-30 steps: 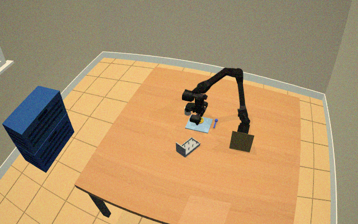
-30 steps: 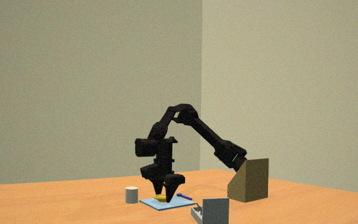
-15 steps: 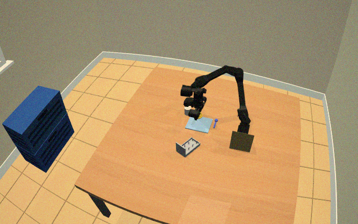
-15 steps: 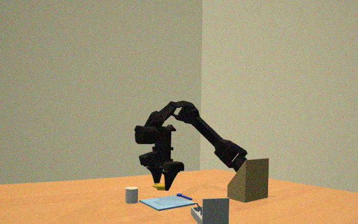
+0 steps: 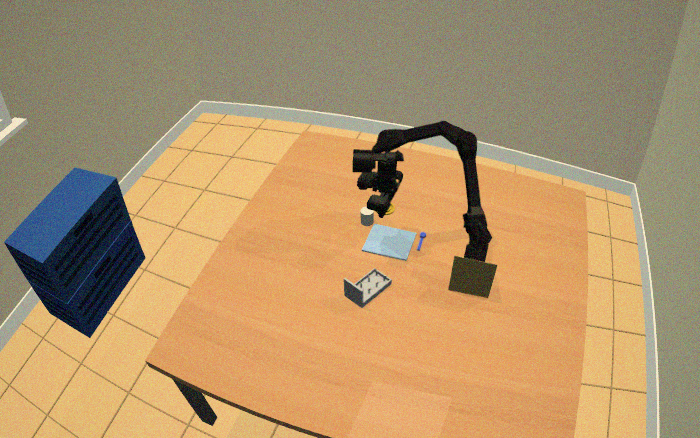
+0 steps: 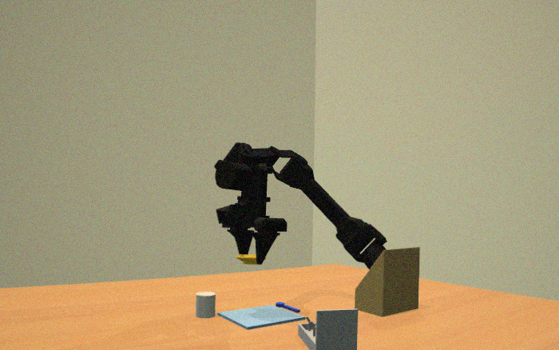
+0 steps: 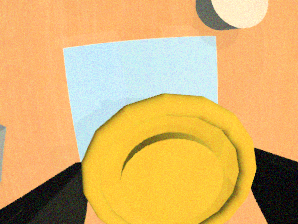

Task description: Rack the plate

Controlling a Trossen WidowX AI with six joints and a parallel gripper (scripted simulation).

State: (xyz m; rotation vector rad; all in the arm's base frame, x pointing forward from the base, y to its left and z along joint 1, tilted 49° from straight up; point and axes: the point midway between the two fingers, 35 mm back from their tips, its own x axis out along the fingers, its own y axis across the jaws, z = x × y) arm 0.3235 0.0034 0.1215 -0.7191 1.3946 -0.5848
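The grey dish rack lies 22 cm to the left of my gripper tip, 10 cm below it and 4 cm behind it. The rest, counted from my gripper tip: grey cup (10 cm below, 8 cm ahead, 6 cm to the right); yellow plate (1 cm above); light blue mat (12 cm below, 2 cm behind, 1 cm to the left).
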